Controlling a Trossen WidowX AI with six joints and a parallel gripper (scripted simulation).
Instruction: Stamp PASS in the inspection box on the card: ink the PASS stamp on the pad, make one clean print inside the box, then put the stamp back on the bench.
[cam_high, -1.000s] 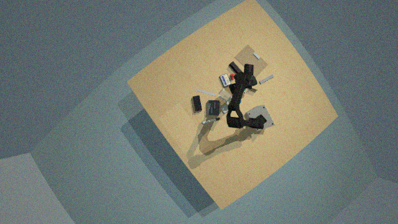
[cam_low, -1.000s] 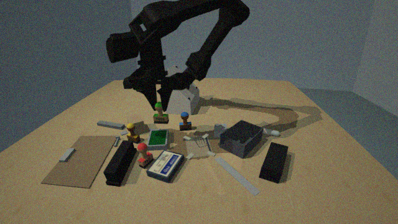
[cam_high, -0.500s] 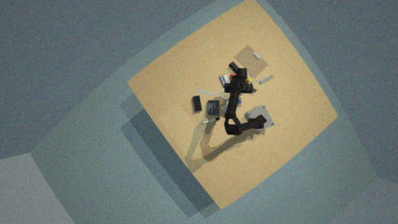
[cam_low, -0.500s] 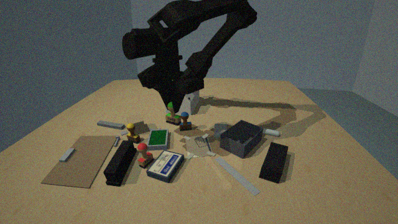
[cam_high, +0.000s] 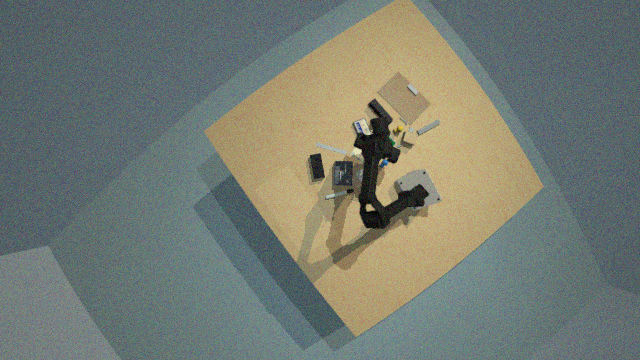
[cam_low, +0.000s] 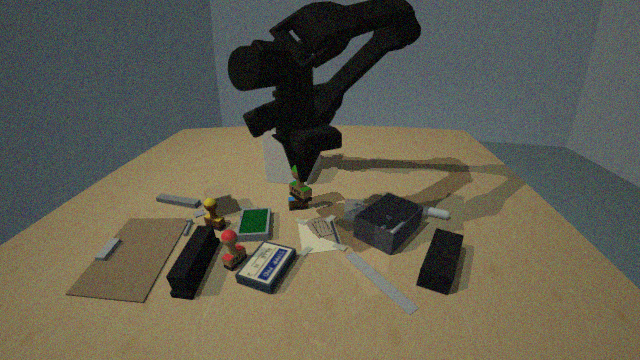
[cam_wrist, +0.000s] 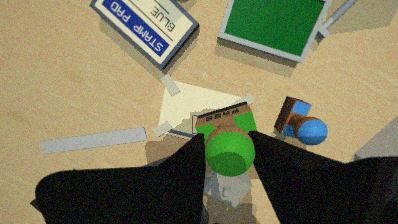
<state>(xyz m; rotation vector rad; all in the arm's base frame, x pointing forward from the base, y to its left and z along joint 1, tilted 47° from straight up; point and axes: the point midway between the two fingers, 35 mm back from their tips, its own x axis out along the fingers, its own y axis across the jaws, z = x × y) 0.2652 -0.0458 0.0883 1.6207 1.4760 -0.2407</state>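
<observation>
The white card is 110 mm below my gripper tip, 30 mm to the left of it and 10 mm ahead of it. Round my gripper tip: green-knobbed stamp 20 mm below; green ink pad 100 mm below, 90 mm to the right, 10 mm behind; blue-knobbed stamp 90 mm below, 80 mm behind, 10 mm to the right.
</observation>
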